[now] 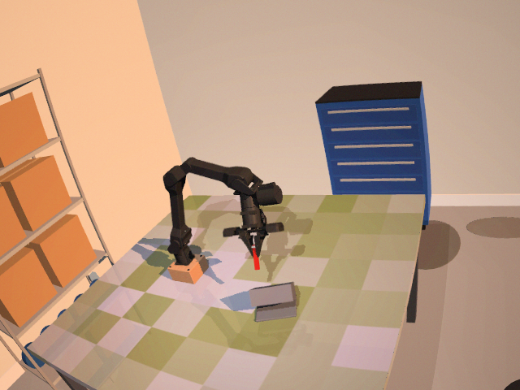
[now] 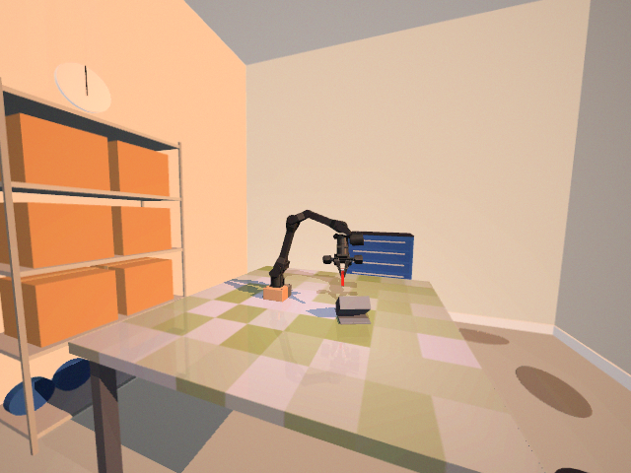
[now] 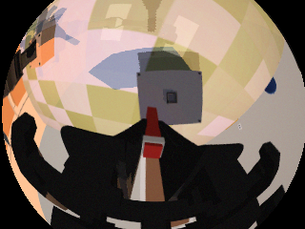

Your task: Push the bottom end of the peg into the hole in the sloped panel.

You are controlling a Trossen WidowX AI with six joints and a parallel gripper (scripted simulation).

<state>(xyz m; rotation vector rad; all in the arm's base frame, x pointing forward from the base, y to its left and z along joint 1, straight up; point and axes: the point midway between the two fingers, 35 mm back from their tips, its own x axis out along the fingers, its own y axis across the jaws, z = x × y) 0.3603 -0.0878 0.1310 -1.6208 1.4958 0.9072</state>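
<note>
Now: the grey sloped panel 50 mm ahead of my gripper tip, 50 mm to the right of it and 110 mm below it. From my gripper tip the other things lie so: red peg (10 mm to the left, 20 mm above).
</note>
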